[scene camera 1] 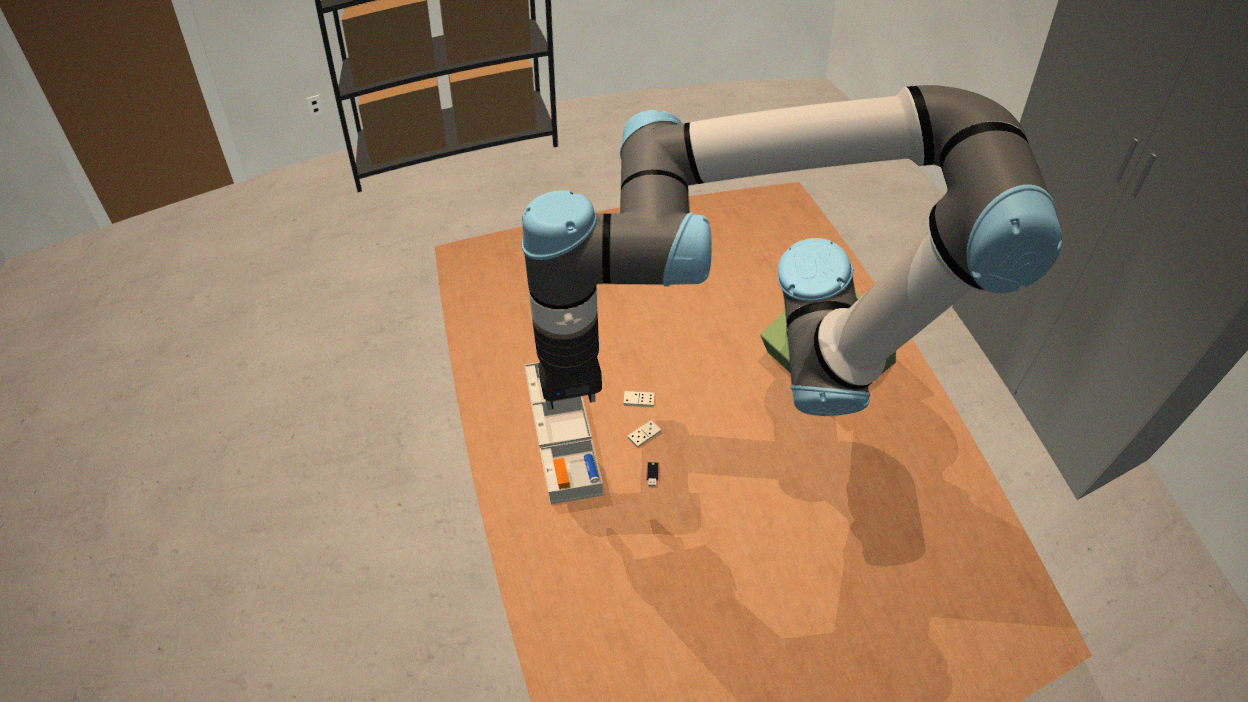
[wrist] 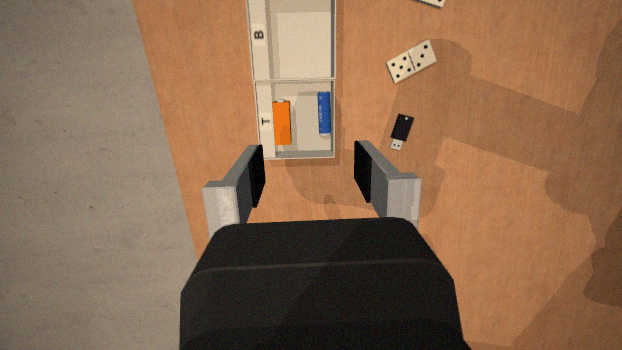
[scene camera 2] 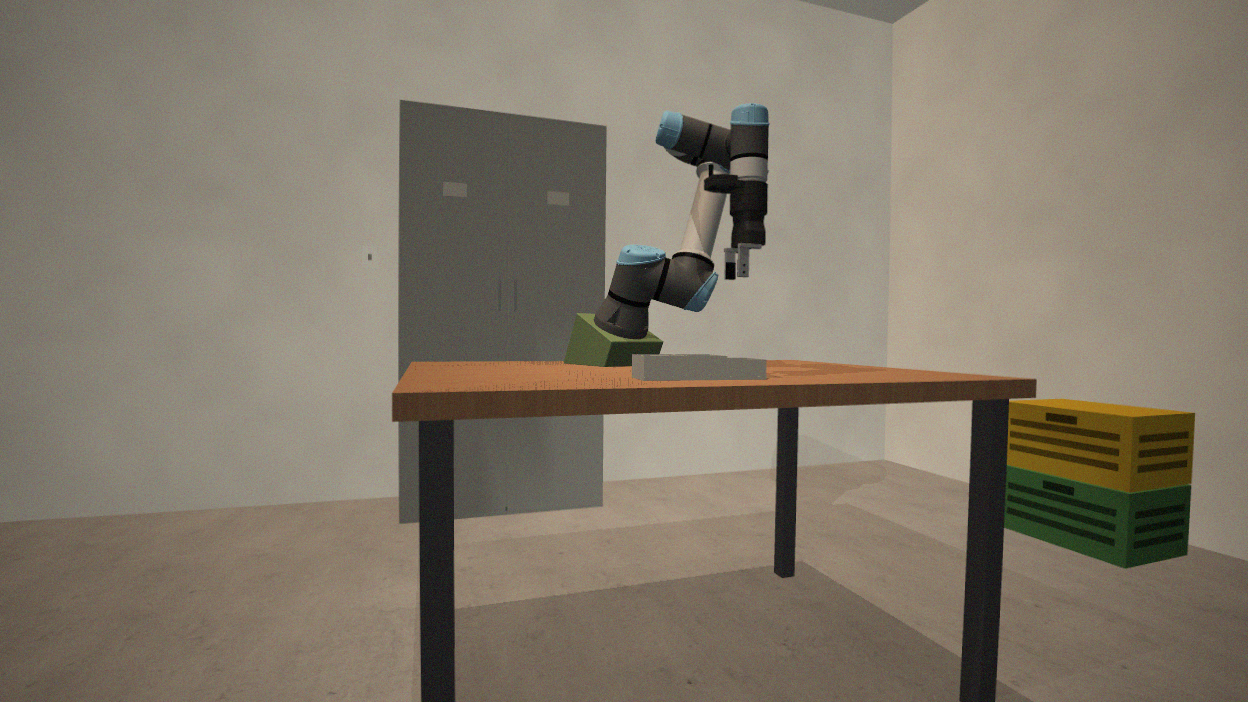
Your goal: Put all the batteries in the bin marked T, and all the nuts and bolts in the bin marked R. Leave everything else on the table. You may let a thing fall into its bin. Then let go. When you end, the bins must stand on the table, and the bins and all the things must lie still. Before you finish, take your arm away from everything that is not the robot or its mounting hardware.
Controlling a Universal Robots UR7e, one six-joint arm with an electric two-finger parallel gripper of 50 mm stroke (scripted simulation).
In view: my gripper [scene camera 1: 570, 400] and an orange 9V battery [wrist: 281, 109].
My gripper shows as well in the wrist view [wrist: 309, 161] and in scene camera 2 [scene camera 2: 736, 278].
